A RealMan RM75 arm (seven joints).
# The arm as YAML. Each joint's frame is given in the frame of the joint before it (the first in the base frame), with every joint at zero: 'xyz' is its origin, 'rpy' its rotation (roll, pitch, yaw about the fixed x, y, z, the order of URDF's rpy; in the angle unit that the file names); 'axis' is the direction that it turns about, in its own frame. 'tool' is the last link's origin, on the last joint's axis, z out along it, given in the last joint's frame.
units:
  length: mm
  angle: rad
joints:
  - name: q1
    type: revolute
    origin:
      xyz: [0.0, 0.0, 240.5]
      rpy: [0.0, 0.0, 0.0]
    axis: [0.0, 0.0, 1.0]
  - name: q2
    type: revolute
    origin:
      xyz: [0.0, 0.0, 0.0]
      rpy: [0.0, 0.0, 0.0]
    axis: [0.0, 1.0, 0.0]
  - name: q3
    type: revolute
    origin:
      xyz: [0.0, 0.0, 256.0]
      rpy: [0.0, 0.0, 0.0]
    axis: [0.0, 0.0, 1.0]
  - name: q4
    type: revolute
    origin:
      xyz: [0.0, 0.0, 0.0]
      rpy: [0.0, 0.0, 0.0]
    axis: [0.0, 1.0, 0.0]
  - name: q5
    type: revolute
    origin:
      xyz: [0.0, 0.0, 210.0]
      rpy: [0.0, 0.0, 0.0]
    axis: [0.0, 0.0, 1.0]
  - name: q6
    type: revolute
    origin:
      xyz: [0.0, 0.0, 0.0]
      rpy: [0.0, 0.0, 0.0]
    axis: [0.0, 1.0, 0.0]
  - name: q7
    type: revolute
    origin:
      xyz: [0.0, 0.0, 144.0]
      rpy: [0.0, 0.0, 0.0]
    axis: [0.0, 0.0, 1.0]
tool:
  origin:
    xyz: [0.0, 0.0, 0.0]
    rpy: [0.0, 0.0, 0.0]
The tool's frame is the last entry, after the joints.
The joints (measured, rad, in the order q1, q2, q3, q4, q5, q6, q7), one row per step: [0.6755, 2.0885, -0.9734, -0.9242, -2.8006, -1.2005, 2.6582]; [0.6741, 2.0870, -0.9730, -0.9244, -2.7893, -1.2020, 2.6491]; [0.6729, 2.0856, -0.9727, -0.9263, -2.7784, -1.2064, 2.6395]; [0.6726, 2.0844, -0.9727, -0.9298, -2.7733, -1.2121, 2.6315]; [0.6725, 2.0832, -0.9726, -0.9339, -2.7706, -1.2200, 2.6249]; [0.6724, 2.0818, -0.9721, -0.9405, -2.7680, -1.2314, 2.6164]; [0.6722, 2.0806, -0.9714, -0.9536, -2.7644, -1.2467, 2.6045]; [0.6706, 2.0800, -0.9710, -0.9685, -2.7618, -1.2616, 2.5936]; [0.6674, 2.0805, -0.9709, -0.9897, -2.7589, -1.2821, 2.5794]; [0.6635, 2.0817, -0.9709, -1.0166, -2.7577, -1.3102, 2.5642]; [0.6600, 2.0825, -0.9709, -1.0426, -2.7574, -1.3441, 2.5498]
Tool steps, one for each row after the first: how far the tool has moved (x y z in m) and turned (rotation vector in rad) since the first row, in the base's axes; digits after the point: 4 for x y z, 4 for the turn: [-0.0005, -0.0001, 0.0000, -0.0024, 0.0071, 0.0062]; [-0.0014, -0.0002, 0.0002, -0.0067, 0.0139, 0.0130]; [-0.0023, -0.0003, 0.0008, -0.0115, 0.0156, 0.0198]; [-0.0030, -0.0005, 0.0015, -0.0176, 0.0158, 0.0248]; [-0.0041, -0.0009, 0.0027, -0.0257, 0.0155, 0.0315]; [-0.0064, -0.0010, 0.0047, -0.0343, 0.0146, 0.0440]; [-0.0085, -0.0013, 0.0069, -0.0417, 0.0130, 0.0559]; [-0.0112, -0.0021, 0.0093, -0.0523, 0.0109, 0.0713]; [-0.0145, -0.0037, 0.0122, -0.0672, 0.0075, 0.0876]; [-0.0177, -0.0062, 0.0148, -0.0873, 0.0045, 0.1005]
